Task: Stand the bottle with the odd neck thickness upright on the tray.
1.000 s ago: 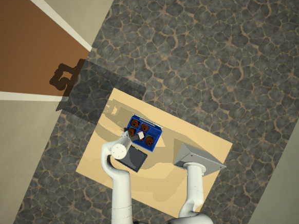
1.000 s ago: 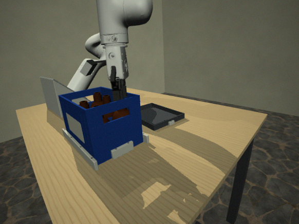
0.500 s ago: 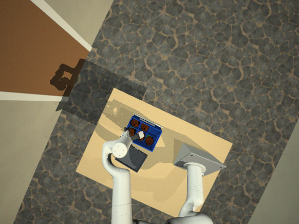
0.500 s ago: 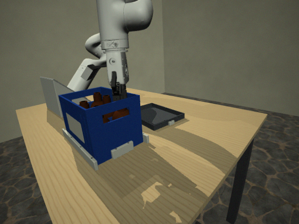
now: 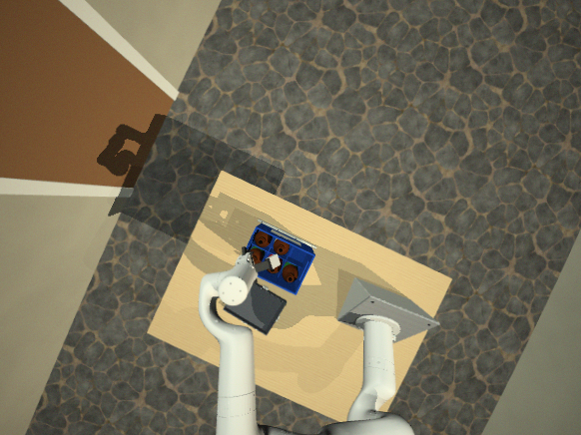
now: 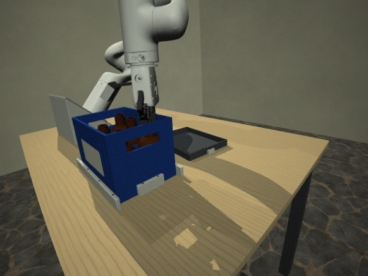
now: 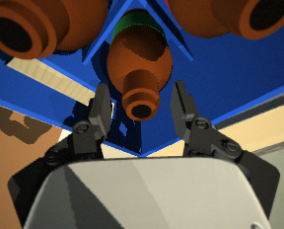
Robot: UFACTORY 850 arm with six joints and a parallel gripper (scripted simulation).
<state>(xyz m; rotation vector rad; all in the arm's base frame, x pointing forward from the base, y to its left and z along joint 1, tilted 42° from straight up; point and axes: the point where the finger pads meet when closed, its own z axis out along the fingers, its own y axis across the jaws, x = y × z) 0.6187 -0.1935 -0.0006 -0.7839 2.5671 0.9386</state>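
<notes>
Now: the blue crate 10 cm behind my hand, 3 cm to the right of it and 7 cm below it. From my hand the other things lie so: brown bottle: 17 cm behind, 3 cm to the left, 7 cm below; dark tray: 6 cm behind, 25 cm to the left, 15 cm below.
</notes>
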